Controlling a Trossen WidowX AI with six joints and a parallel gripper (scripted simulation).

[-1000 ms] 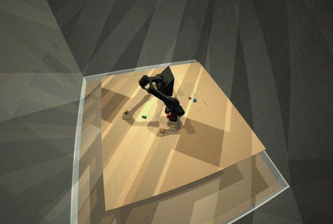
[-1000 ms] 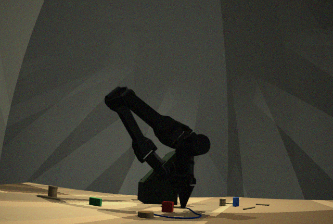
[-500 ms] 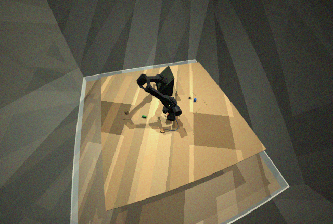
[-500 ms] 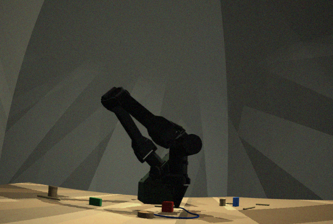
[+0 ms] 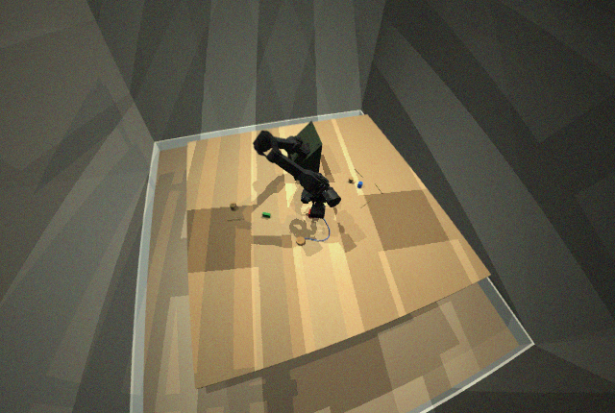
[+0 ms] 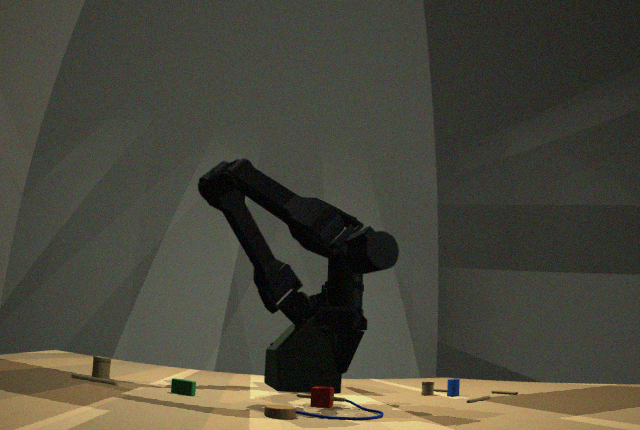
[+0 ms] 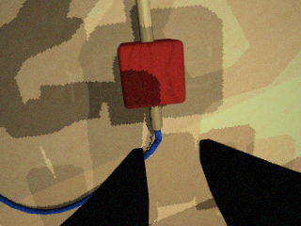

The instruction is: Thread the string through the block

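My gripper tip is 40 mm above the red block, 30 mm to the left of it and 10 mm past it. The rest, counted from my gripper tip: green block 250 mm to the right, 40 mm below, 30 mm behind; then thin stick 40 mm below, 20 mm to the right; then round wooden button 130 mm ahead, 100 mm to the right, 50 mm below.
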